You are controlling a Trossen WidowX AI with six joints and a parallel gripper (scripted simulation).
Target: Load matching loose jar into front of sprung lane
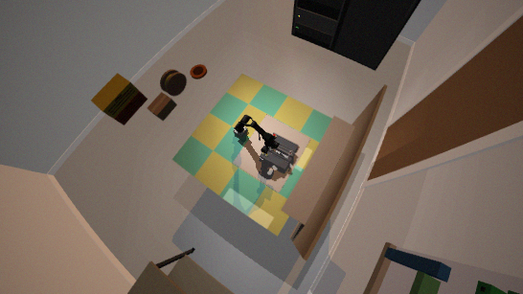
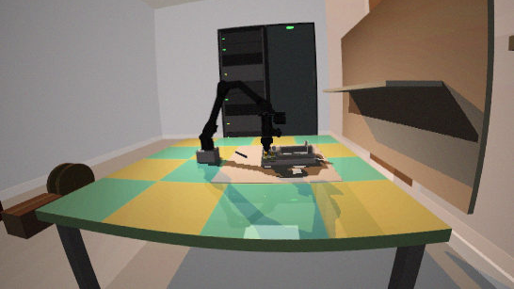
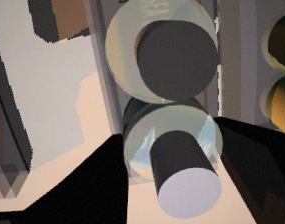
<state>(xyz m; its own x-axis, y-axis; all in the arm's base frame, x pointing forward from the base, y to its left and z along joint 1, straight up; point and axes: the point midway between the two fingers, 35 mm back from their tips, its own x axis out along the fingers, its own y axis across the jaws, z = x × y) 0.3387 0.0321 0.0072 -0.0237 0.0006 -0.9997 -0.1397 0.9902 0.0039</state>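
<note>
My gripper tip is now 5 cm short of the tan mat and 4 cm above it. Round my gripper tip: wall shelf (50 cm ahead, 4 cm to the left, 33 cm above); rack (14 cm ahead, 4 cm to the left, 2 cm below); thin dark stick (17 cm behind, 6 cm to the left, 3 cm below).
</note>
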